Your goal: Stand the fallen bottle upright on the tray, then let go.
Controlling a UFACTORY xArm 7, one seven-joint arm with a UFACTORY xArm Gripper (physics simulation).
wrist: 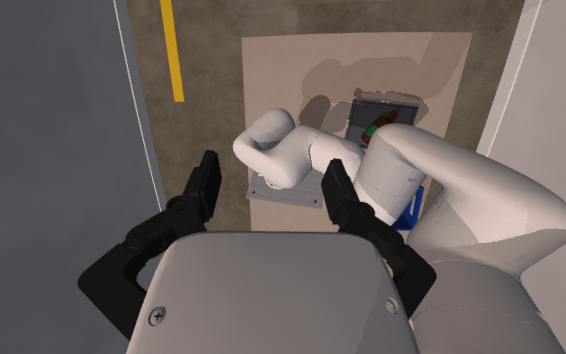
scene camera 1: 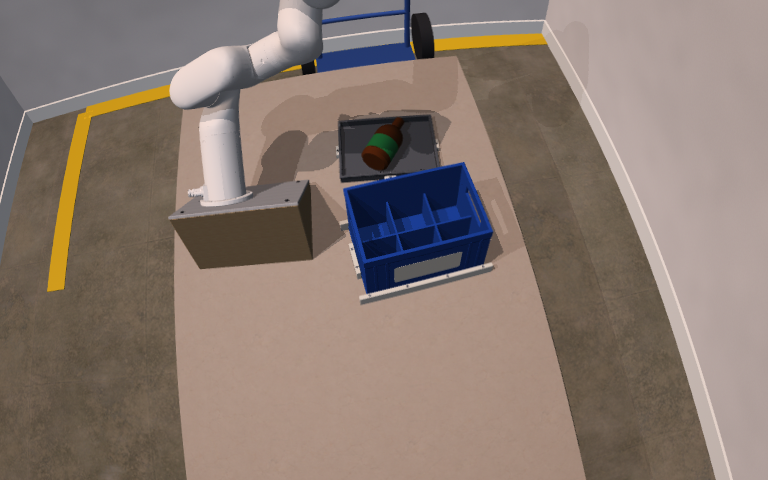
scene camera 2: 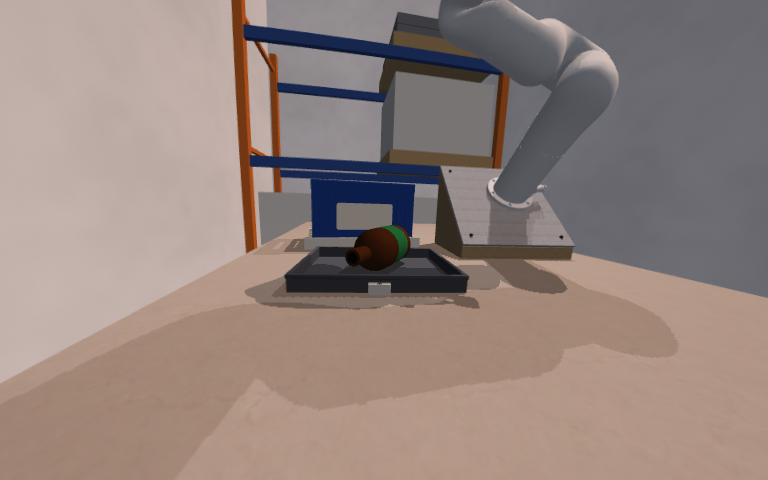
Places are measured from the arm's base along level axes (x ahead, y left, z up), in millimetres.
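Pixels of known places: gripper, fingertip midpoint: (wrist: 274, 168); arm's base, origin of the base link: (scene camera 1: 226, 200) (scene camera 2: 508, 194).
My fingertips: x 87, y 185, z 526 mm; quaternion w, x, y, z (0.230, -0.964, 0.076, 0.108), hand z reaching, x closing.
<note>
Ahead of a thing's pixels: the offset from my fingertips to its top centre.
A brown bottle with a green band @[dx +314, dy -6, dz -606 mm] (scene camera 1: 382, 145) (scene camera 2: 380, 249) (wrist: 371, 131) lies on its side in the dark grey tray @[dx +315, dy -6, dz -659 mm] (scene camera 1: 340, 164) (scene camera 2: 328, 284) (wrist: 353, 114). In scene camera 1 its neck points to the back right; in scene camera 2 the neck points toward the camera, over the tray floor. In the wrist view the arm hides part of the bottle and tray. My gripper (wrist: 274, 168) is open and empty, high above the table and well away from the bottle. The gripper does not show in the two scene views.
A blue crate with compartments @[dx +320, dy -309, dz -509 mm] (scene camera 1: 428, 247) (scene camera 2: 362, 195) (wrist: 418, 205) stands beside the tray, with white rails @[dx +327, dy -408, dz -654 mm] (scene camera 1: 427, 283) at its foot. The arm's slanted base (scene camera 1: 254, 237) (scene camera 2: 504, 220) is to the left in scene camera 1. A blue cart (scene camera 1: 365, 55) stands behind the table.
</note>
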